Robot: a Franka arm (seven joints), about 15 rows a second.
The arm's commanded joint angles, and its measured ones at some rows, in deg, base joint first. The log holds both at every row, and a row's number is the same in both.
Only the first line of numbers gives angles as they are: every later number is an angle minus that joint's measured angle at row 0.
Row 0, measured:
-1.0, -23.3, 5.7, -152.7, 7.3, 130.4, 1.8
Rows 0 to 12, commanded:
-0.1, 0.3, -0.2, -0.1, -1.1, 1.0, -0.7
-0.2, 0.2, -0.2, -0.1, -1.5, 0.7, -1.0
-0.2, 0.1, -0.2, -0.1, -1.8, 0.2, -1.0
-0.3, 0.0, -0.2, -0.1, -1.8, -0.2, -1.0
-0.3, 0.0, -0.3, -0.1, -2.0, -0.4, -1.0
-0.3, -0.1, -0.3, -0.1, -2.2, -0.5, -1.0
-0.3, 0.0, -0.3, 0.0, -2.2, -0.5, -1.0
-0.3, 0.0, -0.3, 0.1, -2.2, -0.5, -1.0
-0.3, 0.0, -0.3, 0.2, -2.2, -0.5, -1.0
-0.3, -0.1, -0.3, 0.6, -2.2, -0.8, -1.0
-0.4, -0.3, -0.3, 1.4, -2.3, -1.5, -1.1
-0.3, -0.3, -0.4, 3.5, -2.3, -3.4, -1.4
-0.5, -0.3, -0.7, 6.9, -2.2, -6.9, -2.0
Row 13, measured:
-0.1, 0.1, -0.1, 0.6, -1.6, -0.3, -0.6
